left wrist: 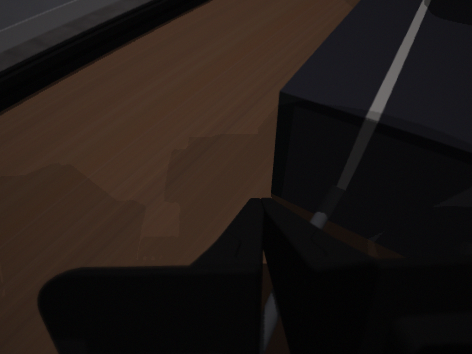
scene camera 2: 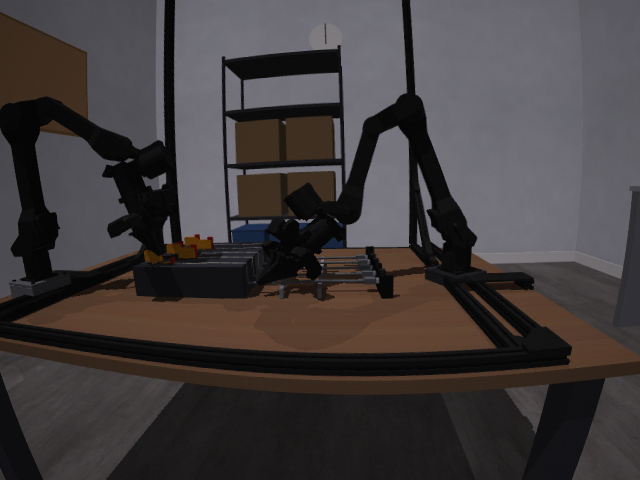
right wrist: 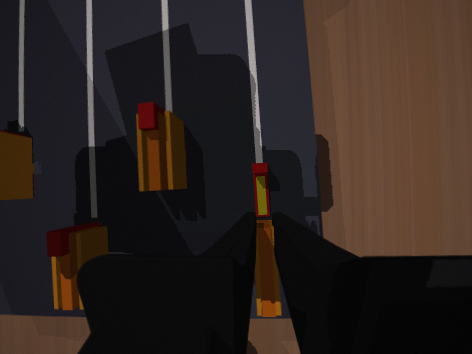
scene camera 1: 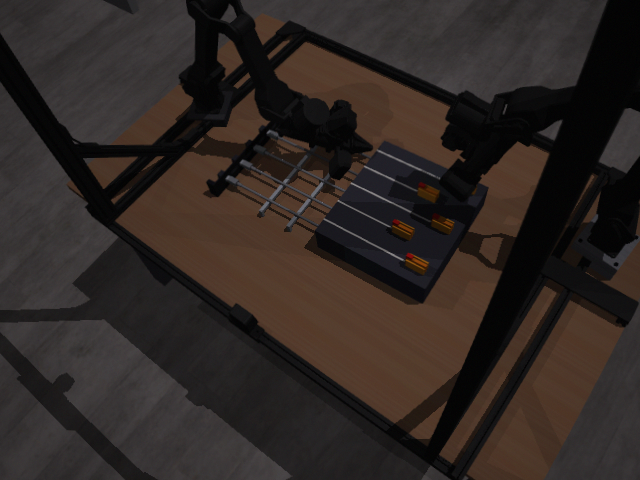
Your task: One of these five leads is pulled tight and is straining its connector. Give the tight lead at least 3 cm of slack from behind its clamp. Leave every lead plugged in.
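Places are measured from the left arm's base along level axes (x ahead, y left, z up), in centimetres.
Where they show: left gripper, fingertip midpoint: [left wrist: 259, 208] [scene camera 2: 257, 283] [scene camera 1: 372, 148]; right gripper, fingertip midpoint: [scene camera 2: 161, 254] [right wrist: 263, 221]; left arm's base at its link origin: [scene camera 2: 456, 269] [scene camera 1: 209, 104]; right arm's base at its link origin: [scene camera 2: 39, 277] [scene camera 1: 608, 239].
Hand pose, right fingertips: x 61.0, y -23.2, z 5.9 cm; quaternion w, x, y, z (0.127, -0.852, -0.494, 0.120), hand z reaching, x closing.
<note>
Each offset is from my right fingertips to the centre of the thing. "pt": to the spot under its first point. Level surfaces: height alone.
Five pale leads cross a dark box [scene camera 1: 356, 248] [scene camera 2: 191, 281]; the rear one {pt dx -9.9, dy +5.2, dz -2.0 cm} [scene camera 1: 410, 163] [left wrist: 392, 75] [right wrist: 254, 75] runs to a red-ended orange clamp between my right fingers. Other orange clamps {dx -5.7, dy -3.1, dz -1.7 cm} [scene camera 1: 428, 192] [right wrist: 160, 155] stand upright on the box. My right gripper [scene camera 1: 467, 193] [scene camera 2: 157, 253] [right wrist: 263, 221] is shut on the rear clamp, whose red end frames a yellow strip. My left gripper [scene camera 1: 368, 147] [scene camera 2: 260, 281] [left wrist: 259, 208] is shut beside the box's rear left edge. In the left wrist view the lead passes behind its fingers, not visibly pinched. Which lead is tight is unclear.
Grey plugs {dx -49.2, dy +0.0, dz -6.2 cm} [scene camera 1: 232, 179] sit along a black rail [scene camera 1: 222, 183] [scene camera 2: 385, 285] left of the box in scene camera 1. Two grey support bars {pt dx -39.2, dy -3.5, dz -6.6 cm} [scene camera 1: 273, 198] cross under the leads between rail and box. Black frame beams edge the wooden table {dz -8.6 cm} [scene camera 1: 289, 289].
</note>
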